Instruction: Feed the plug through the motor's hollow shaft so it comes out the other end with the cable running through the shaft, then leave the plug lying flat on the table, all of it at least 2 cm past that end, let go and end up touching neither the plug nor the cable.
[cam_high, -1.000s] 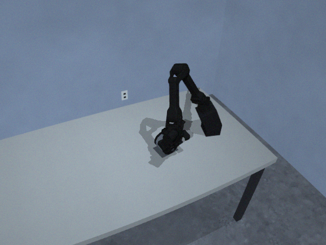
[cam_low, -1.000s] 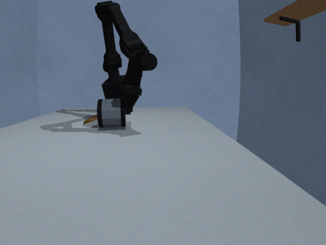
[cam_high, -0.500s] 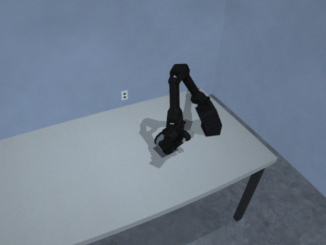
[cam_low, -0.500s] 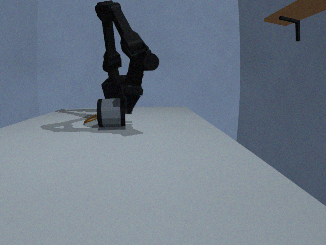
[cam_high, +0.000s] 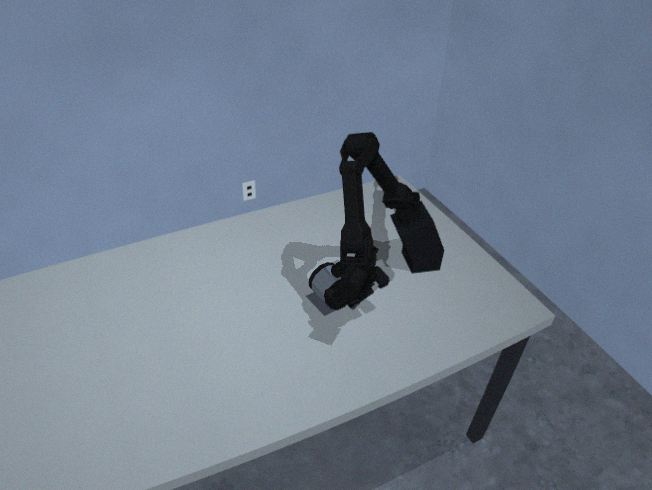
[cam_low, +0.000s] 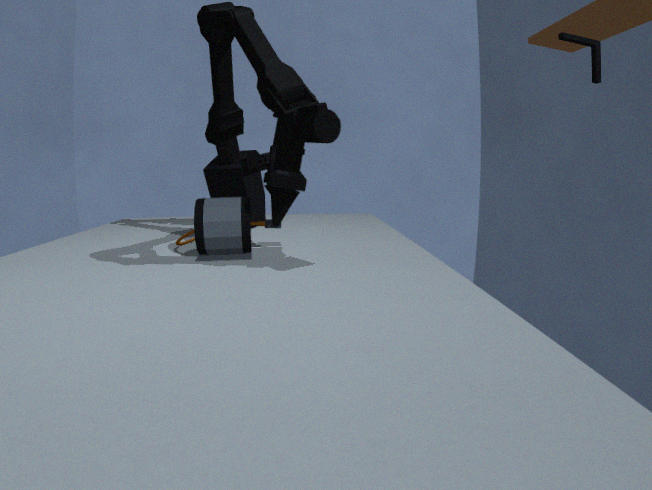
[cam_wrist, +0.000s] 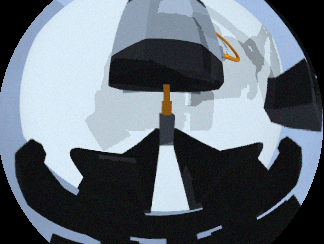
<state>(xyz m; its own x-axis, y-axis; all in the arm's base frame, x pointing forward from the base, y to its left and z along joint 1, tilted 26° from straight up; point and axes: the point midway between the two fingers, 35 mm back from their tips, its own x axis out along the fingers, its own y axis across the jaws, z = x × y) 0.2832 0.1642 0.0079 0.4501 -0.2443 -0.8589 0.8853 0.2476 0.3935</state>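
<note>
Right now the plug is 10 mm to the right of my hand and 30 mm below it.
</note>
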